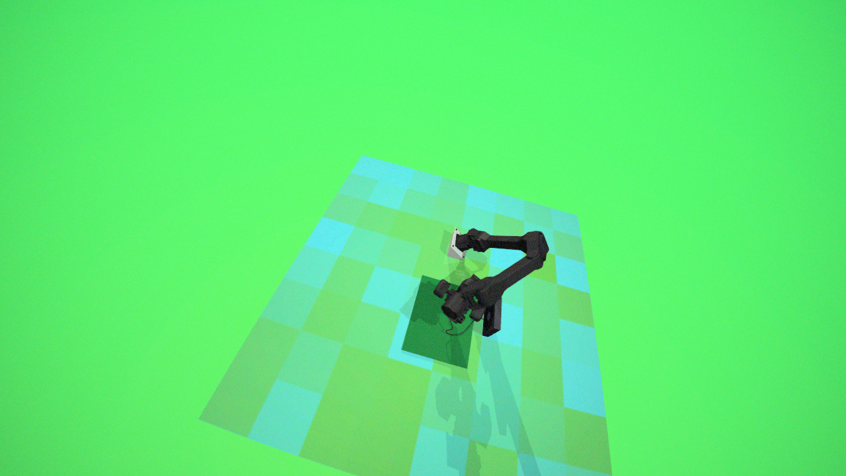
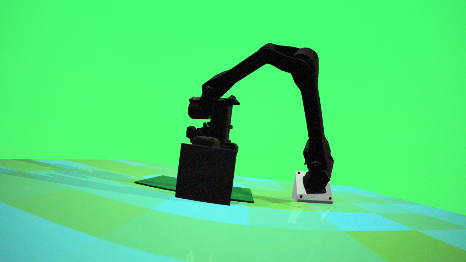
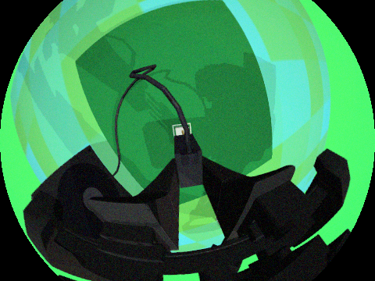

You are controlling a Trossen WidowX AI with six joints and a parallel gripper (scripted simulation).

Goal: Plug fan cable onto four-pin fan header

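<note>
My gripper tip is 1 cm below the black plug and 1 cm short of it. From my gripper tip the other things lie so: black fan (14 cm to the left, 2 cm ahead, 2 cm above); dark green board (6 cm below, 4 cm ahead, 3 cm to the right); white four-pin header (4 cm below, 1 cm ahead).
</note>
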